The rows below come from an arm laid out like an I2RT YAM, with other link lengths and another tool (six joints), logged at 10 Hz.
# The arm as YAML. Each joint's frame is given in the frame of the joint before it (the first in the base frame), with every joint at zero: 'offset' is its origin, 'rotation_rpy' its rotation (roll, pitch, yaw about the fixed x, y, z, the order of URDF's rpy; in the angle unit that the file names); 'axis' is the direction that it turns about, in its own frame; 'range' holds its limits. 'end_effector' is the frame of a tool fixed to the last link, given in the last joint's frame.
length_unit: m
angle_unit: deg
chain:
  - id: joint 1
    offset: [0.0, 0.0, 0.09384]
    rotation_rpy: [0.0, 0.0, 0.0]
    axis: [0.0, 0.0, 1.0]
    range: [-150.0, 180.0]
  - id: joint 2
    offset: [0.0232, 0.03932, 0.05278]
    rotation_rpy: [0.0, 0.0, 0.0]
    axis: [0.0, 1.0, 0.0]
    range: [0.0, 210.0]
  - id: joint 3
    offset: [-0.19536, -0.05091, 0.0]
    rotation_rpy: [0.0, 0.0, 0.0]
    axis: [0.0, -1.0, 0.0]
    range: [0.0, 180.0]
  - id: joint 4
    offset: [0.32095, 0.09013, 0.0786]
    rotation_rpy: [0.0, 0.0, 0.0]
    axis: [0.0, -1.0, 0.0]
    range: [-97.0, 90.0]
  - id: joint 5
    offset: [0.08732, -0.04, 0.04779]
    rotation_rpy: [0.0, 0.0, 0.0]
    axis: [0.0, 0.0, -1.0]
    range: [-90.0, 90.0]
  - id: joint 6
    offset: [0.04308, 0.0, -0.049]
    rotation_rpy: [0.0, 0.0, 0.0]
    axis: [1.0, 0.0, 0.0]
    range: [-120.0, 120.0]
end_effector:
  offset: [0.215, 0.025, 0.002]
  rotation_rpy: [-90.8, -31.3, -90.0]
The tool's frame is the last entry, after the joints.
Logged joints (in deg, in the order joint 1, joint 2, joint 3, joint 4, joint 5, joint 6), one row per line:
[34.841 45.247 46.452 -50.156 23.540 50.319]
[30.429 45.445 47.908 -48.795 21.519 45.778]
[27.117 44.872 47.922 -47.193 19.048 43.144]
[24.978 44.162 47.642 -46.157 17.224 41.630]
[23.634 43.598 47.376 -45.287 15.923 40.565]
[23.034 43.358 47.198 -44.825 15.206 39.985]
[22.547 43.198 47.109 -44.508 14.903 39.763]
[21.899 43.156 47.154 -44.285 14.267 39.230]
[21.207 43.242 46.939 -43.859 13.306 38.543]
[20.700 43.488 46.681 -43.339 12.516 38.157]
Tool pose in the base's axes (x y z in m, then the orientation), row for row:
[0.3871 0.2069 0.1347 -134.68 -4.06 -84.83]
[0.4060 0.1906 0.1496 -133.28 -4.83 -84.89]
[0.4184 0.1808 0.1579 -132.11 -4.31 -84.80]
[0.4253 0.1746 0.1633 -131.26 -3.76 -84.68]
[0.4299 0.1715 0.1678 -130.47 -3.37 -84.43]
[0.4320 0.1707 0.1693 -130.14 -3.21 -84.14]
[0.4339 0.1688 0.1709 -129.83 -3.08 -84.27]
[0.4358 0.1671 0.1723 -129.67 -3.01 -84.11]
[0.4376 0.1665 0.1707 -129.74 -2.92 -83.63]
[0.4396 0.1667 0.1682 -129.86 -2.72 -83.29]
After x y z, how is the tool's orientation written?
As angles about the fixed x, y, z axes (roll, pitch, yaw), in degrees.
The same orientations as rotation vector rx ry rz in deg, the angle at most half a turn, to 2 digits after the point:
[-106.98 94.87 -44.00]
[-106.45 93.86 -45.78]
[-105.38 93.05 -46.00]
[-104.53 92.44 -45.96]
[-103.90 91.72 -45.98]
[-103.76 91.23 -45.90]
[-103.38 91.18 -46.04]
[-103.33 90.93 -46.00]
[-103.63 90.50 -45.64]
[-103.82 90.27 -45.20]

